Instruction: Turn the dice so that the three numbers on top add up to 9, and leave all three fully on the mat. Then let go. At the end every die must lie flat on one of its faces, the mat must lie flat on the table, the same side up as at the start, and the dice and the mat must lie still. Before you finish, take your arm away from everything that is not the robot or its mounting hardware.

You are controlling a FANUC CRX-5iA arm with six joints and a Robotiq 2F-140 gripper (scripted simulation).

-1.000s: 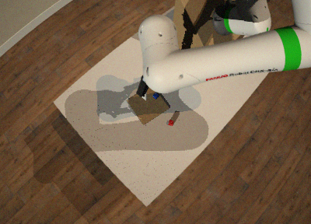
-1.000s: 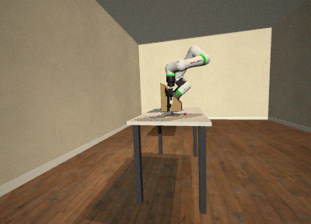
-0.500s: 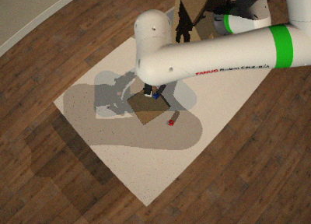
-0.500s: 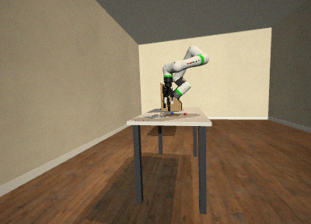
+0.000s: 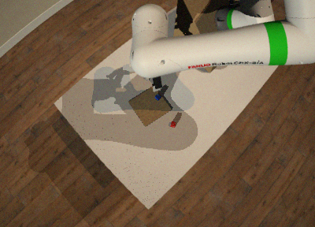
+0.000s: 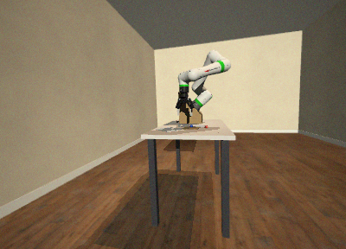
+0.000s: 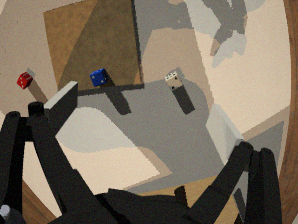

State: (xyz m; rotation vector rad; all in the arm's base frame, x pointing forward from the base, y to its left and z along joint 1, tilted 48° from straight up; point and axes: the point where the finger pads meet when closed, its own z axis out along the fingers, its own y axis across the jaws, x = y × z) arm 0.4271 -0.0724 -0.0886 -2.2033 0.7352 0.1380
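Now: hand 2 cm past the white die, 4 cm to the left of it and 11 cm above it. Also, from my hand: mat: 8 cm ahead, 6 cm to the left, 12 cm below; blue die: 3 cm ahead, 6 cm to the left, 11 cm below; red die: 9 cm ahead, 19 cm to the left, 11 cm below.
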